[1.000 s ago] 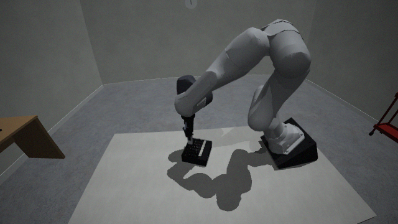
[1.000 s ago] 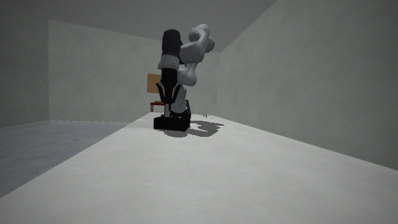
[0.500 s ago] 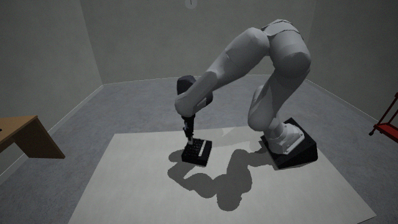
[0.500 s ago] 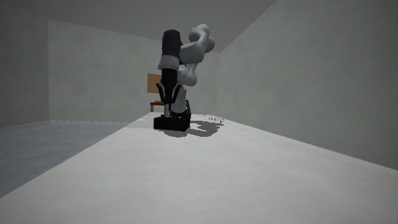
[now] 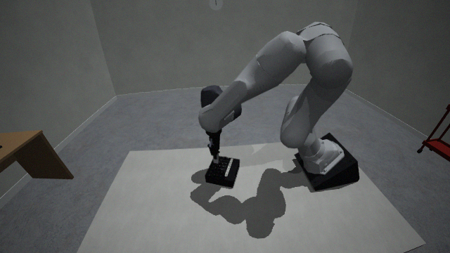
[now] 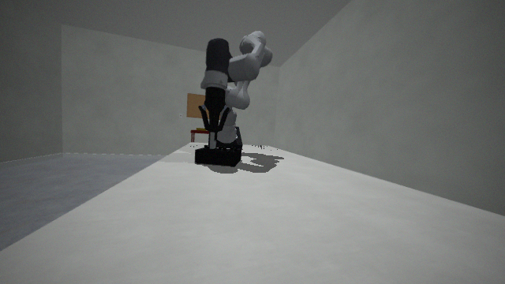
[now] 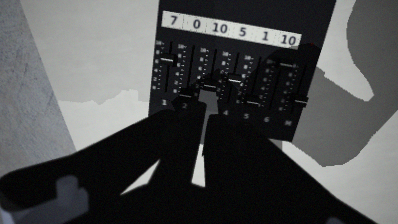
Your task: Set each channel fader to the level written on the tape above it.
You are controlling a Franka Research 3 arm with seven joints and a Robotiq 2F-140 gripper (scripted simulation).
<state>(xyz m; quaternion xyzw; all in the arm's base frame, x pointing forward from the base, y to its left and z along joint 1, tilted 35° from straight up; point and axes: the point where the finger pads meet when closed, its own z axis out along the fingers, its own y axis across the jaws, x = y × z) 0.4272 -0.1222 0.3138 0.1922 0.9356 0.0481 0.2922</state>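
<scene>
The channel 2 fader cap is 10 mm behind my hand, 20 mm to the right of it and 30 mm below it. The rest, counted from my hand: channel 1 fader cap 50 mm behind, 20 mm to the right, 30 mm below; master fader cap 20 mm ahead, 90 mm to the left, 30 mm below.
</scene>
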